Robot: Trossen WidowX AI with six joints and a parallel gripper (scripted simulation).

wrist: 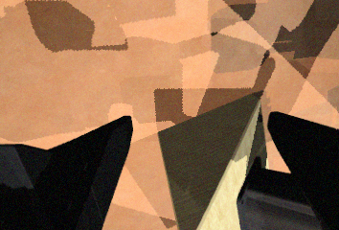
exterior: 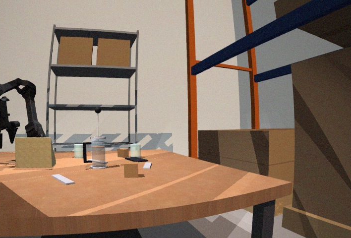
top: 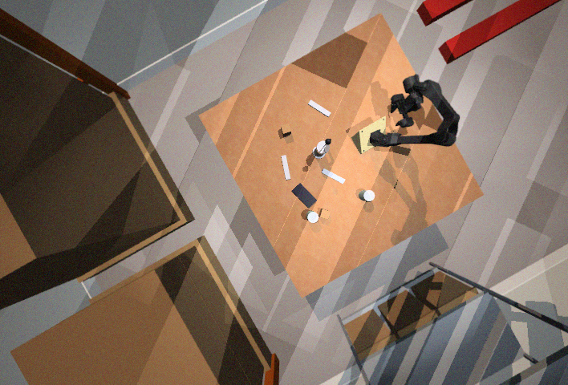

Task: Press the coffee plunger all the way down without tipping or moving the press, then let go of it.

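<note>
Right now the coffee press is 43 cm ahead of my gripper tip, 3 cm above it and 2 cm to the right of it. Also, from my gripper tip: black flat slab: 64 cm ahead, 20 cm to the left, 9 cm below.
</note>
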